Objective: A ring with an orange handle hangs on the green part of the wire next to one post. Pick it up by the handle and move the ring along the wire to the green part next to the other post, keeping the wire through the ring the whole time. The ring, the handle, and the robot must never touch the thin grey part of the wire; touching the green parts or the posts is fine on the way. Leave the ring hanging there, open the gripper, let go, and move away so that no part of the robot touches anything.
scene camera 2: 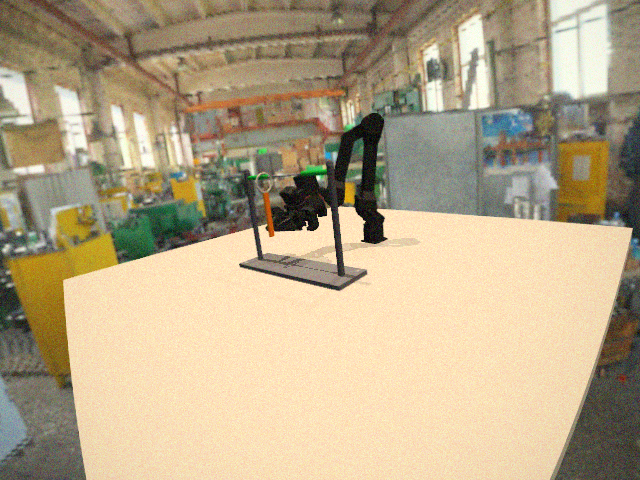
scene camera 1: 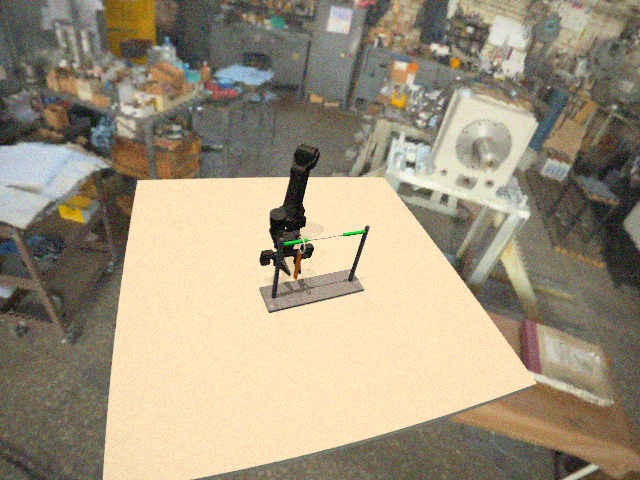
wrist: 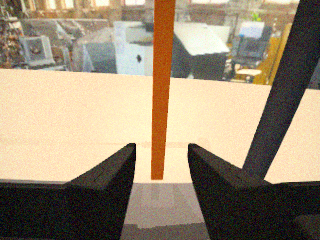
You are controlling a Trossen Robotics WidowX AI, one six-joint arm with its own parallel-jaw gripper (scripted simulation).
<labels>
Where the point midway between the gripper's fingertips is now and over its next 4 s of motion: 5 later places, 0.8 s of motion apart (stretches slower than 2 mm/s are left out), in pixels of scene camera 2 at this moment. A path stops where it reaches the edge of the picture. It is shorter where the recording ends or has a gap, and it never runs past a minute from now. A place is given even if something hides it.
The gripper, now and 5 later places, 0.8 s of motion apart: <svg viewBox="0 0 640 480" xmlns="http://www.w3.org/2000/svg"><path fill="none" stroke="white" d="M270 229L263 234L263 232L263 230L269 231L274 232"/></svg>
</labels>
